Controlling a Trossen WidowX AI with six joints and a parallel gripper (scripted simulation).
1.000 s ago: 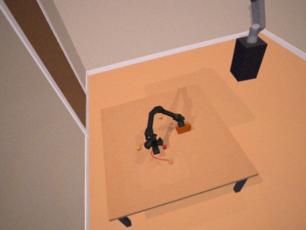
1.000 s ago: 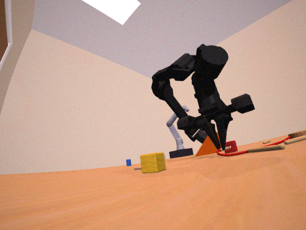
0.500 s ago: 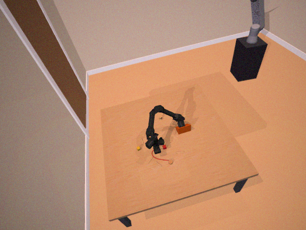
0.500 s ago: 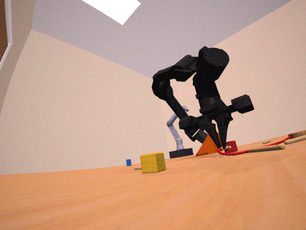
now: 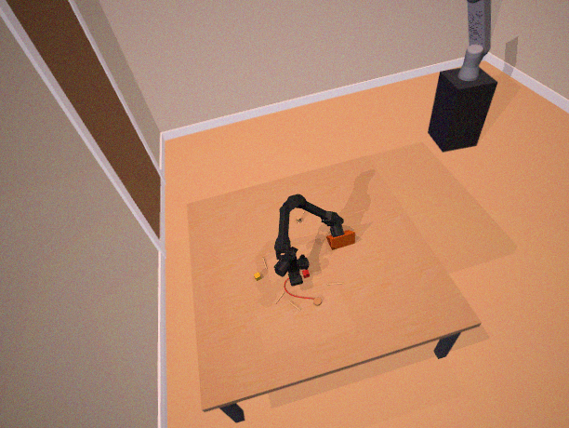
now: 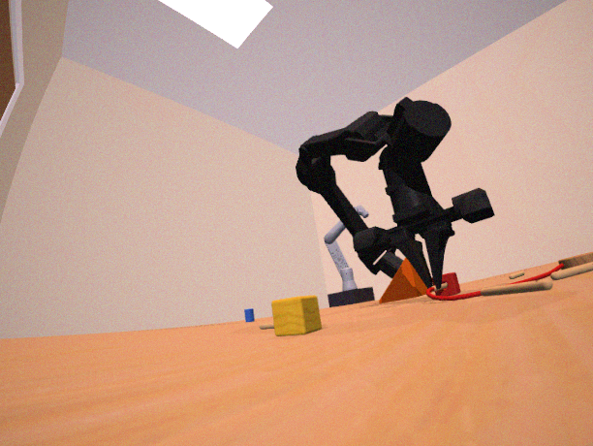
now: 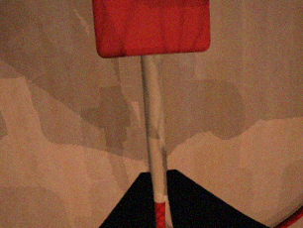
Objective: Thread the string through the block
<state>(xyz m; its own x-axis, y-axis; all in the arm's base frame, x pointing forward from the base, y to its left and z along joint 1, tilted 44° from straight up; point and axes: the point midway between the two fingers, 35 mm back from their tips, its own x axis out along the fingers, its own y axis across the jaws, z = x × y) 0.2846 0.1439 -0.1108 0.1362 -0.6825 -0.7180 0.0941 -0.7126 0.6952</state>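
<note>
My gripper tip is 70 mm past the red block and 10 mm to the left of it. Also, from my gripper tip: round wooden button 90 mm behind, 160 mm to the left, 10 mm below; then yellow cube 190 mm ahead, 50 mm to the right; then thin wooden stick 10 mm behind.
</note>
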